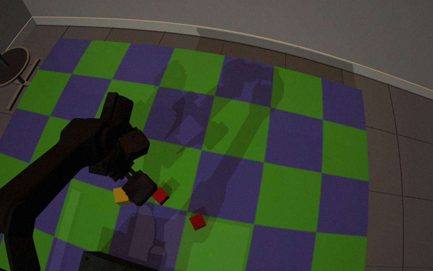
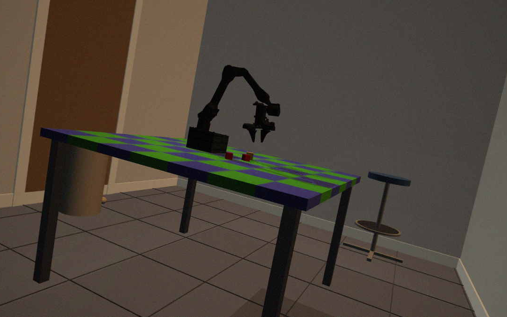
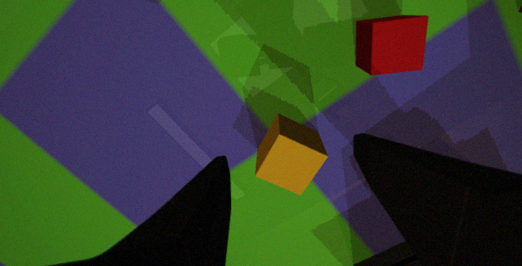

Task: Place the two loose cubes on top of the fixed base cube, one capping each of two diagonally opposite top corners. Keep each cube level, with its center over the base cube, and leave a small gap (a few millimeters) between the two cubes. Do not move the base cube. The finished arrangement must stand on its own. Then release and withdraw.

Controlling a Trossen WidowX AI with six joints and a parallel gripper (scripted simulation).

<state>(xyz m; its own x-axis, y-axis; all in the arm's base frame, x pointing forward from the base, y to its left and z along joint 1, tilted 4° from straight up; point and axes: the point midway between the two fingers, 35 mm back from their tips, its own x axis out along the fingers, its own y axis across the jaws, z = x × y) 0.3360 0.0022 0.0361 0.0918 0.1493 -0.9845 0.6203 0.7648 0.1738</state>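
My gripper tip is 90 mm above the yellow base cube, 40 mm past it and 30 mm to the right of it.
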